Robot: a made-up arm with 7 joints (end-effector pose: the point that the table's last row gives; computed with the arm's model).
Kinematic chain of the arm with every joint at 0, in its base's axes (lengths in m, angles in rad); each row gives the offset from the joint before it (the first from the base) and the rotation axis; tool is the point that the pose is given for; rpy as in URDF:
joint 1: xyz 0 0 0.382 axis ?
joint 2: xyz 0 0 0 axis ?
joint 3: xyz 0 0 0.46 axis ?
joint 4: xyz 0.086 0 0 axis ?
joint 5: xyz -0.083 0 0.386 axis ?
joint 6: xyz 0 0 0 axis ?
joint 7: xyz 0.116 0 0 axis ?
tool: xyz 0 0 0 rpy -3.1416 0 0
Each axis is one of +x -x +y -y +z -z.
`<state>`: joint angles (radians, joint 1 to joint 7).
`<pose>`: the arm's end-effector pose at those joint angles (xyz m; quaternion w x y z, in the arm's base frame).
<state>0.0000 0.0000 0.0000 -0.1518 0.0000 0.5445 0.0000</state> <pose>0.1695 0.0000 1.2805 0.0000 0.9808 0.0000 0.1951</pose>
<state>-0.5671 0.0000 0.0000 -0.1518 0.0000 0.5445 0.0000</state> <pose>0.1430 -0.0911 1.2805 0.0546 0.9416 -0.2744 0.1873</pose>
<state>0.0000 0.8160 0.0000 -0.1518 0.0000 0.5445 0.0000</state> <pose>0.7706 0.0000 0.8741 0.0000 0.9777 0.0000 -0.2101</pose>
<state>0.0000 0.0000 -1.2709 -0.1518 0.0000 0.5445 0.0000</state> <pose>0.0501 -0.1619 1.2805 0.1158 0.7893 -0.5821 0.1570</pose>
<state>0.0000 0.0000 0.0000 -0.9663 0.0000 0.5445 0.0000</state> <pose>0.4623 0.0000 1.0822 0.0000 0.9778 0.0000 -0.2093</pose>
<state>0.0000 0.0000 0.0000 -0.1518 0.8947 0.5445 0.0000</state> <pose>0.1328 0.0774 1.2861 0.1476 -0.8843 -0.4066 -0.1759</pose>
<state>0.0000 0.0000 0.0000 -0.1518 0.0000 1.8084 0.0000</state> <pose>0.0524 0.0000 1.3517 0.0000 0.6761 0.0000 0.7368</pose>
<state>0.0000 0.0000 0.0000 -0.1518 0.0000 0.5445 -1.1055</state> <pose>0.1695 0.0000 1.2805 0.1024 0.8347 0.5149 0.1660</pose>
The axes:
joint 1: +z
joint 2: +y
joint 3: +z
joint 4: -y
joint 5: +z
joint 6: -y
joint 7: -z

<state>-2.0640 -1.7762 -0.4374 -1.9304 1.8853 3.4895 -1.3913</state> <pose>-0.0311 0.5232 0.6399 0.6092 -0.3077 -0.2346 0.6922</pose>
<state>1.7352 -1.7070 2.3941 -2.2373 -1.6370 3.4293 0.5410</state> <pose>-0.1544 -0.2763 -0.0318 0.2657 -0.8611 0.2866 0.3252</pose>
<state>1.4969 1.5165 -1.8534 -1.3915 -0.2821 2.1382 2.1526</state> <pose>0.5688 0.6384 0.5520 0.1157 0.3785 -0.4117 0.8209</pose>
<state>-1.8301 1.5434 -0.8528 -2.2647 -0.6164 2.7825 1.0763</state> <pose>-0.4259 -0.2280 -0.0010 0.0729 0.1611 -0.7649 -0.6193</pose>
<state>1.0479 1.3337 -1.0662 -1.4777 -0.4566 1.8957 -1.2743</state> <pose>0.7605 0.3378 0.2468 0.4621 0.4404 0.5635 -0.5244</pose>
